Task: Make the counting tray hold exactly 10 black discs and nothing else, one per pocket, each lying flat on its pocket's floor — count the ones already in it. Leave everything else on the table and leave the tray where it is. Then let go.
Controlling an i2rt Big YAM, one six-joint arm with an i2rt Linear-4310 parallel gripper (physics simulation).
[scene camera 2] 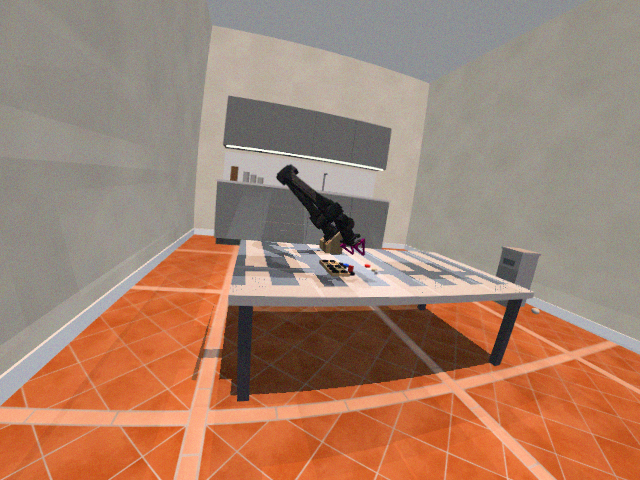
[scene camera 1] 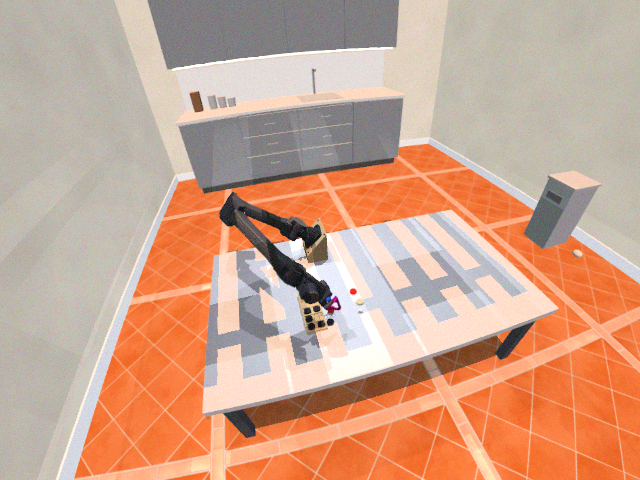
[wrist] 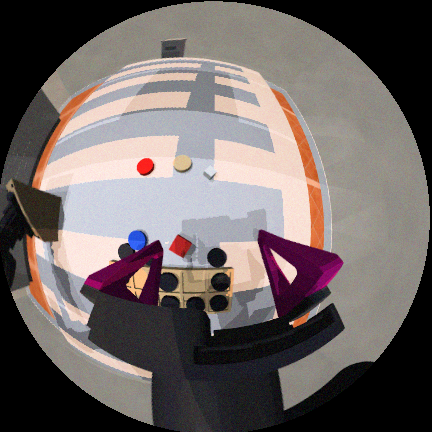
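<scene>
The tan counting tray (scene camera 1: 316,331) (wrist: 195,281) lies on the table with black discs in several pockets; a front-row disc (wrist: 169,281) and a corner disc (wrist: 220,281) show clearly. In the wrist view the left finger and gripper body hide part of the tray. One black disc (scene camera 1: 330,322) (wrist: 217,257) lies on the table beside the tray. Another black disc (wrist: 126,250) lies next to the blue disc (wrist: 137,240), partly behind the left finger. My gripper (scene camera 1: 333,304) (scene camera 2: 353,246) (wrist: 208,240) is open and empty, above the table by the tray's long side.
A red cube (scene camera 1: 330,311) (scene camera 2: 351,268) (wrist: 180,245) lies close to the tray. Farther off are a red disc (scene camera 1: 353,291) (scene camera 2: 367,265) (wrist: 145,166), a tan disc (scene camera 1: 359,301) (wrist: 182,163) and a small white cube (wrist: 210,172). The arm's base stands at the table's rear edge.
</scene>
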